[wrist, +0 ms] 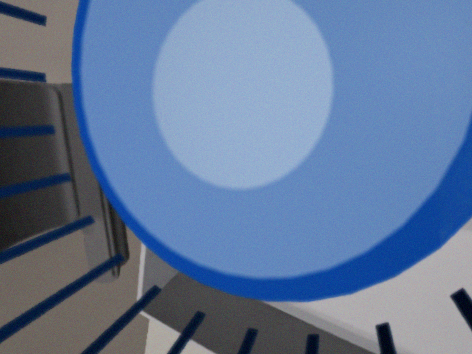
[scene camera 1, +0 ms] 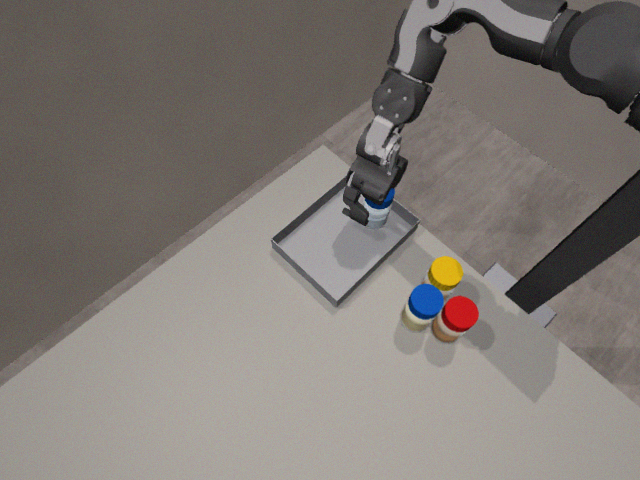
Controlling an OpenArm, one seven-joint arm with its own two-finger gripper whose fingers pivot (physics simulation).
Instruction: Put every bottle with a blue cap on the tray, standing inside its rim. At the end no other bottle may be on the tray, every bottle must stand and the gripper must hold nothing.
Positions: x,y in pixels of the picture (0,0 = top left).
Labels:
A grey tray shows in the wrist view and in scene camera 1. A yellow-capped bottle shows in scene camera 1 (445,273); in the wrist view it is out of frame. A red-capped bottle shows in scene camera 1 (459,314); in the wrist view it is out of frame. The same spot on the grey tray: (wrist: 417,305) is (scene camera 1: 329,219).

